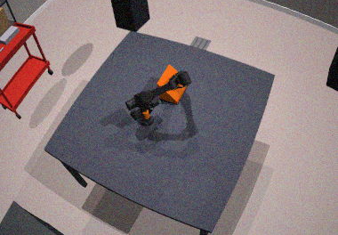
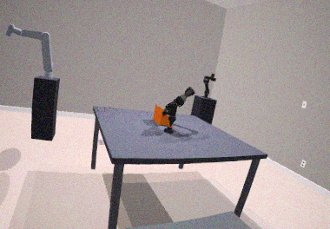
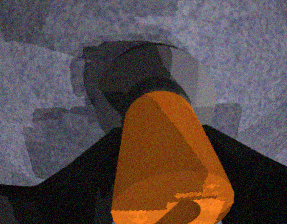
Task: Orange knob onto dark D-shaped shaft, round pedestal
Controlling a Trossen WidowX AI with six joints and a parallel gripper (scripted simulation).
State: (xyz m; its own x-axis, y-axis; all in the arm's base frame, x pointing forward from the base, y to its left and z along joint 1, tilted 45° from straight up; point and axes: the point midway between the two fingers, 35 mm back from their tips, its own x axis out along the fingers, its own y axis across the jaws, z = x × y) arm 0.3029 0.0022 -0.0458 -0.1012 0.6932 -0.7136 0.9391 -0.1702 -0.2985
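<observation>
My gripper tip is 2 cm below the orange knob. Round my gripper tip: round pedestal (2 cm below).
</observation>
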